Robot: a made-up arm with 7 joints.
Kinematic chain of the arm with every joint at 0, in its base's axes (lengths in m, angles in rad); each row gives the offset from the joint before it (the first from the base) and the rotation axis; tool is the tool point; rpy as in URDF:
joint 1: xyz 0.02 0 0.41 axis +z
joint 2: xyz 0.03 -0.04 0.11 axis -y
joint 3: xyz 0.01 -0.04 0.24 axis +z
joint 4: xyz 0 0.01 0.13 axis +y
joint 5: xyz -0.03 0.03 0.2 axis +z
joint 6: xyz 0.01 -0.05 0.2 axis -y
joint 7: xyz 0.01 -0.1 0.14 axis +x
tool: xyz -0.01 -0.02 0.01 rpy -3.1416 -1.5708 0
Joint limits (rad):
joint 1: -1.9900..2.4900
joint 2: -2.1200..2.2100
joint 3: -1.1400..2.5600
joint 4: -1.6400..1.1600
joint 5: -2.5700..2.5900
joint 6: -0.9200..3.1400
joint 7: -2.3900..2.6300
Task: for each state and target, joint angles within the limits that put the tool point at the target. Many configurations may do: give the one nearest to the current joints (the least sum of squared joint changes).
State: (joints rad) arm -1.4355 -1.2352 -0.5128 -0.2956 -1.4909 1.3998 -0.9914
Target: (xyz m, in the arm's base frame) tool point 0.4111 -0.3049 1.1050
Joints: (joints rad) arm -1.1778 -0.9469 -0.4856 -0.4672 -1.4562 1.3622 -0.9811
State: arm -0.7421 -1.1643 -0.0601 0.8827 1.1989 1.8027 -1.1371
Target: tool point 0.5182 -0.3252 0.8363
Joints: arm -0.3022 -0.5277 0.1764 0.7982 1.2505 2.0592 -1.1584
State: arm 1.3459 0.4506 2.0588 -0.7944 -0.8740 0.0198 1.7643
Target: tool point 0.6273 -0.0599 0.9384
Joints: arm 1.4412 0.3583 1.7407 -1.2104 -1.0443 0.1208 1.7260
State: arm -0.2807 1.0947 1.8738 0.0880 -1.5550 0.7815 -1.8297
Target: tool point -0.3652 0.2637 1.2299
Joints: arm -0.4869 0.4027 1.6439 0.6134 -1.6398 1.0763 -1.9057
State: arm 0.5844 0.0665 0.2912 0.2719 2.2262 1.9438 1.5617
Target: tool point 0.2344 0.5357 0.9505
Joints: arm 1.0305 -0.4863 0.3598 0.4583 2.2998 1.8010 1.5401
